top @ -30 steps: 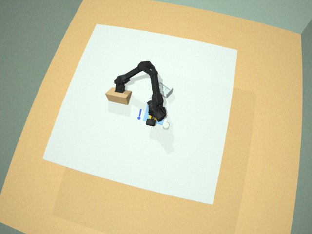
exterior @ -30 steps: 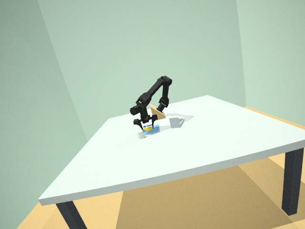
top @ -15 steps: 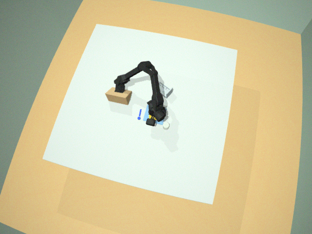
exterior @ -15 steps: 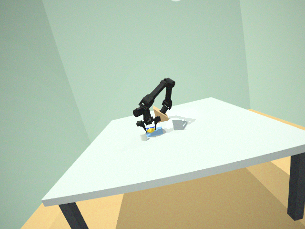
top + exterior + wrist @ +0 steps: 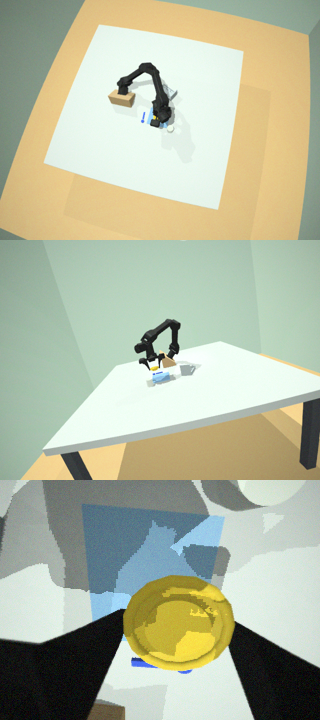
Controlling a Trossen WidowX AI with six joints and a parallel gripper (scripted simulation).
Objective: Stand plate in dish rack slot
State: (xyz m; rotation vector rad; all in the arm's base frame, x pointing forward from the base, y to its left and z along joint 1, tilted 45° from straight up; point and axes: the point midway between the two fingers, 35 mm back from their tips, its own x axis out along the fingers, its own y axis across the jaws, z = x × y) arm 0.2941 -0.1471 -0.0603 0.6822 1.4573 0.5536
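My gripper tip is 24 cm to the right of the dish rack, 5 cm above it and 2 cm short of it. Also, from my gripper tip: light blue mat (7 cm below, 3 cm to the left); then white cup (9 cm ahead, 5 cm to the right, 5 cm below); then yellow plate (1 cm above).
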